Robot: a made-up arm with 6 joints. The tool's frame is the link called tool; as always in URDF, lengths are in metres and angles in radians. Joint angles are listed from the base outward. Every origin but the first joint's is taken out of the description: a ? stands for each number. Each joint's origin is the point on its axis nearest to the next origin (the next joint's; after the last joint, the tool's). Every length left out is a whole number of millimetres.
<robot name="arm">
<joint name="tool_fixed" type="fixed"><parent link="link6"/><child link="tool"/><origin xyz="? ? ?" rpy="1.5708 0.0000 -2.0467"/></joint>
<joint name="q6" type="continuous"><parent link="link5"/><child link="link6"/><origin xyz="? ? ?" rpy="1.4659 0.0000 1.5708"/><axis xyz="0 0 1"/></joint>
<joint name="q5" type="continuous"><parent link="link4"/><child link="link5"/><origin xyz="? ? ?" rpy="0.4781 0.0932 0.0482"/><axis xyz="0 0 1"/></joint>
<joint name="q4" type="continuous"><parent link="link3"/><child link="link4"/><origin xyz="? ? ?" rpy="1.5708 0.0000 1.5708"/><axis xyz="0 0 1"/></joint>
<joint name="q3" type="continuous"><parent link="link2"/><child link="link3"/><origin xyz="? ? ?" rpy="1.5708 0.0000 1.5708"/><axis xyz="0 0 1"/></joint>
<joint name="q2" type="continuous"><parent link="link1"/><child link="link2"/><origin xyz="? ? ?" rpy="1.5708 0.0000 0.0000"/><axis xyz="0 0 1"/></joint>
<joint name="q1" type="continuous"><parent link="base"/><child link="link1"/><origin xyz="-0.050 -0.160 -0.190" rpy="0.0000 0.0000 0.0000"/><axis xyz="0 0 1"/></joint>
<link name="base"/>
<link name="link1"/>
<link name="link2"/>
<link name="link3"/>
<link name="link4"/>
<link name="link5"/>
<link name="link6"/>
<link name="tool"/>
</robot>
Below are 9 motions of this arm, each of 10 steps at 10 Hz.
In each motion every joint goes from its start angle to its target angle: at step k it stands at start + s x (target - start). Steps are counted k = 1, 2, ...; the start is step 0. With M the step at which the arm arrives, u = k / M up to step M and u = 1 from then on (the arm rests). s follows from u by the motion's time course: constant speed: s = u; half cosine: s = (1 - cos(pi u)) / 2; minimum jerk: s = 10 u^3 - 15 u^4 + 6 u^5.
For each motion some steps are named. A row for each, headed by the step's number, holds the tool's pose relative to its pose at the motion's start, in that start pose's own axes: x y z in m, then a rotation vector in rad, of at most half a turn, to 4 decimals.
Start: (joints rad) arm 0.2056 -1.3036 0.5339 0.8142 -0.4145 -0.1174
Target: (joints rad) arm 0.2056 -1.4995 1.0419 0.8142 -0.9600 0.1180
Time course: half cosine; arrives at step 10
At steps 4, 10:
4: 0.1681 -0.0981 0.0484 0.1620 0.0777 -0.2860
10: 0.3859 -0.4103 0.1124 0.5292 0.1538 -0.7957

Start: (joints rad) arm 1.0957 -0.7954 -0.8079 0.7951 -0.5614 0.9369
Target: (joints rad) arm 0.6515 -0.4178 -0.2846 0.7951 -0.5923 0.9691
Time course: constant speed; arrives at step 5
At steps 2, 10:
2: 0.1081 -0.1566 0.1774 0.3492 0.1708 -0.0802
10: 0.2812 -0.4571 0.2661 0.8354 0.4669 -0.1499

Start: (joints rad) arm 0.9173 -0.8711 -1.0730 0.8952 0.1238 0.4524
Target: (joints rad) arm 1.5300 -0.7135 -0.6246 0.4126 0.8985 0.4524
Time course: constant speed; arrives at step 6
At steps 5, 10:
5: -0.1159 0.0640 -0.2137 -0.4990 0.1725 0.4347
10: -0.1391 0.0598 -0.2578 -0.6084 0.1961 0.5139

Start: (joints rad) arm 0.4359 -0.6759 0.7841 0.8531 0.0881 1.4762
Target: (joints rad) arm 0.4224 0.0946 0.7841 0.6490 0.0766 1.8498
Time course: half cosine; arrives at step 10
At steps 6, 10:
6: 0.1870 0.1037 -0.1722 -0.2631 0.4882 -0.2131
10: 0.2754 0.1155 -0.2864 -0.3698 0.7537 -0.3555

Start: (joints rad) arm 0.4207 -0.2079 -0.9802 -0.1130 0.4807 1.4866
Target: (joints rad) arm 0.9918 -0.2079 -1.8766 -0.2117 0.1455 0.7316
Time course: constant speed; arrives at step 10
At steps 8, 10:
8: -0.1603 0.1282 -0.4433 -0.5968 -0.2818 0.4916
10: -0.2406 0.0878 -0.5273 -0.6617 -0.2777 0.6885

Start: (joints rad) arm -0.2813 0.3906 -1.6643 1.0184 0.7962 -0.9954
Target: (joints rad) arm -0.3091 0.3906 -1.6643 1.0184 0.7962 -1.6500
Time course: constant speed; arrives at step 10
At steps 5, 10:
5: -0.0150 -0.0003 0.0130 -0.0135 -0.3297 -0.0027
10: -0.0337 -0.0001 0.0202 -0.0278 -0.6595 -0.0010

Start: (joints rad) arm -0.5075 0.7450 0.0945 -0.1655 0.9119 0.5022
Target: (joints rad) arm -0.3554 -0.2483 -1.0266 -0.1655 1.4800 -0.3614
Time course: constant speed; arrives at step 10
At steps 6, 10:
6: -0.0620 0.0811 -0.2896 -0.9262 -1.1022 -0.0079
10: 0.0897 -0.0709 -0.4904 -1.8074 -1.4763 0.1763

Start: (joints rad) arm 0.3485 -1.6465 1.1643 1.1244 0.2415 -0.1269
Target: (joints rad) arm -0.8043 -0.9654 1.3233 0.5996 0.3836 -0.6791
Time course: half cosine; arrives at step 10
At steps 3, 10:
3: 0.0745 0.0064 -0.1365 -0.0166 0.1642 -0.0070
10: 0.0034 0.0104 -0.6774 0.0330 0.8093 -0.0497

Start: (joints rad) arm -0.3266 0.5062 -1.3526 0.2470 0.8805 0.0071
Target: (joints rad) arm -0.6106 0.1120 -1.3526 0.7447 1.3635 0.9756
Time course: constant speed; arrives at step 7
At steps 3, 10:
3: -0.0262 -0.0257 -0.2633 -0.5471 0.4913 -0.1129
10: -0.1193 -0.2575 -0.4858 -1.1388 1.1815 -0.6623

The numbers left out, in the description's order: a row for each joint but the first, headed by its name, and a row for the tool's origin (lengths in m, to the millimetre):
tool: -0.058 -0.026 0.000
q6: 0.436 -0.019 0.000
q5: -0.004 0.006 0.000
q4: -0.221 0.270 0.000
q3: -0.060 0.030 0.000
q2: -0.150 0.070 0.000

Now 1 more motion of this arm.
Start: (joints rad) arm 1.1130 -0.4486 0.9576 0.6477 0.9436 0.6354
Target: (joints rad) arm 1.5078 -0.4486 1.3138 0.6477 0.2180 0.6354
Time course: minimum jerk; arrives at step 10
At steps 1, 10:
1: 0.0006 -0.0009 0.0027 0.0066 0.0014 -0.0018
10: 0.0535 -0.2568 0.2677 0.8116 0.0047 -0.2730

